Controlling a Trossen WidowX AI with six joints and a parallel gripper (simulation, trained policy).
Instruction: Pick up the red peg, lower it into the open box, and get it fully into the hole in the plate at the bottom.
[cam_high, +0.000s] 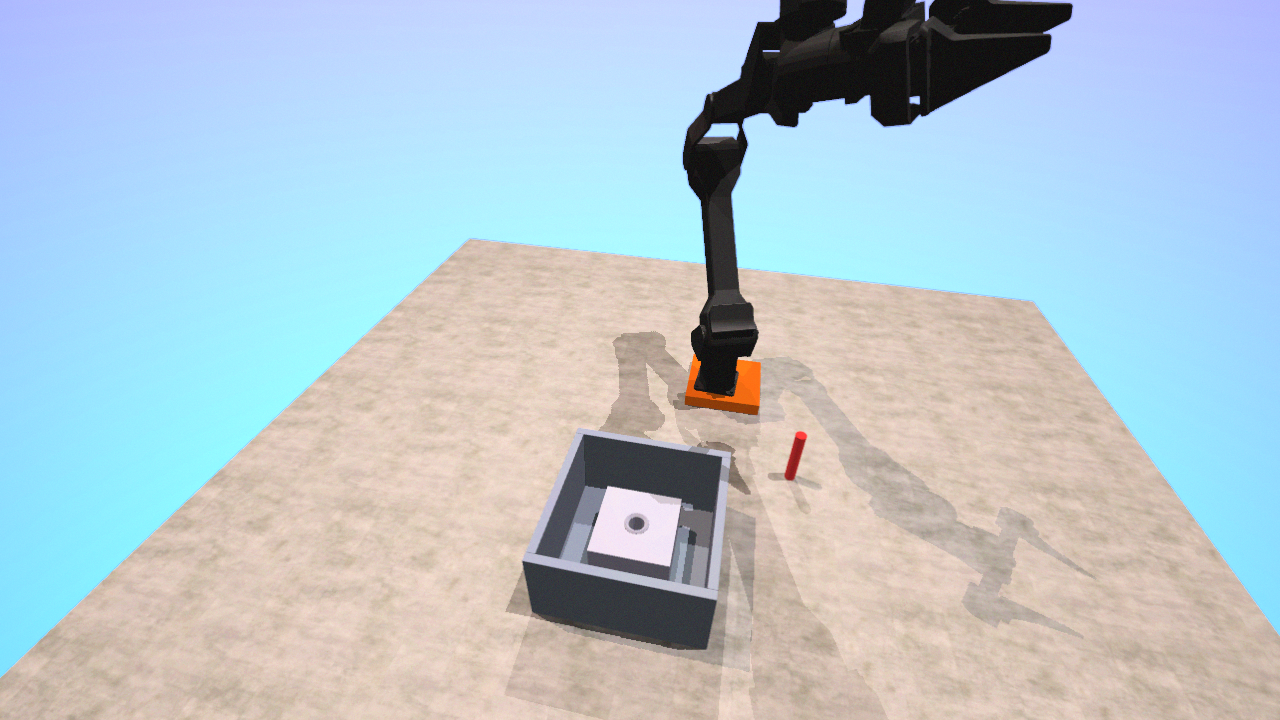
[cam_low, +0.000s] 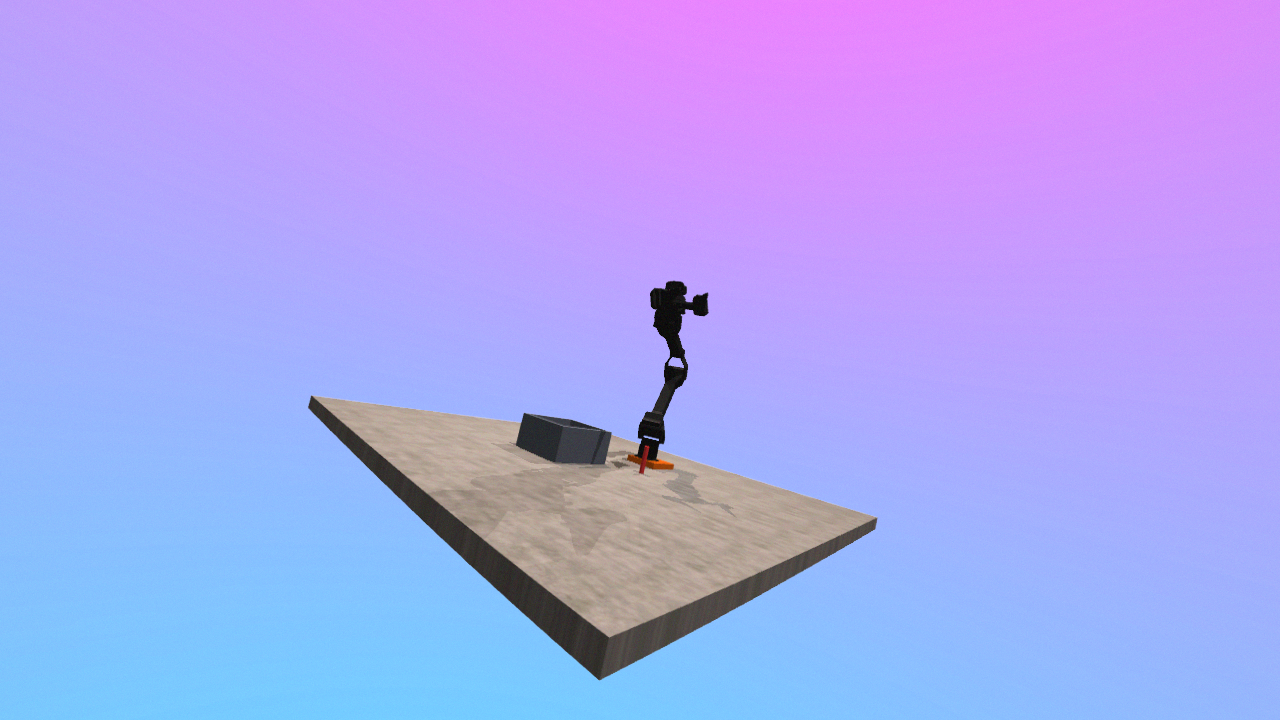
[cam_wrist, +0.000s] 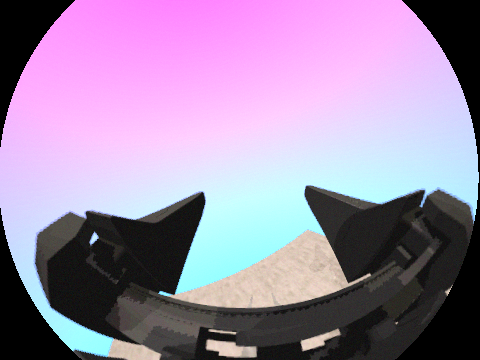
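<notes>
Now: the red peg 500 mm below my gripper tip, 90 mm to the right of it and 40 mm behind it. From my gripper tip the other things lie so: grey box 520 mm below, 260 mm to the right, 130 mm ahead.
</notes>
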